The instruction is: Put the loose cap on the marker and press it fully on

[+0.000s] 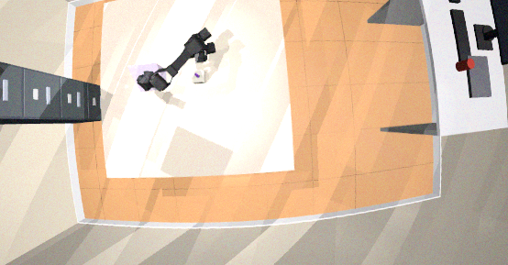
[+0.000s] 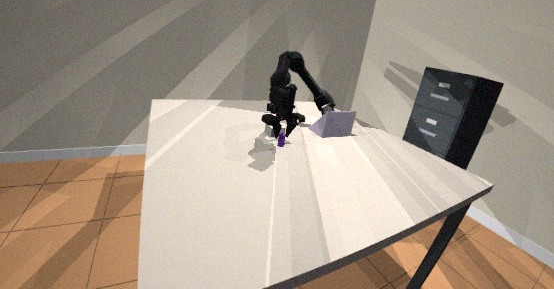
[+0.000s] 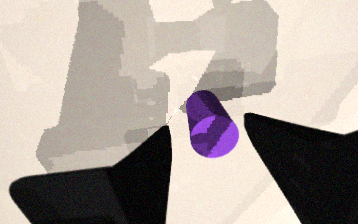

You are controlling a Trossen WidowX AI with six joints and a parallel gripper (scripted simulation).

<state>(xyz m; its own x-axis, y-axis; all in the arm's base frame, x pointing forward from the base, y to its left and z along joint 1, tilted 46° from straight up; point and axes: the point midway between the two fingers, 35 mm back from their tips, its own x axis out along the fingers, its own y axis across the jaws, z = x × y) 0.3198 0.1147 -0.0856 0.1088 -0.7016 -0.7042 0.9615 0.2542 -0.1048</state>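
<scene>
My gripper tip is now 10 mm above the purple cap. From my gripper tip the other things lie so: holder block 130 mm to the right, 20 mm below, 20 mm behind.
</scene>
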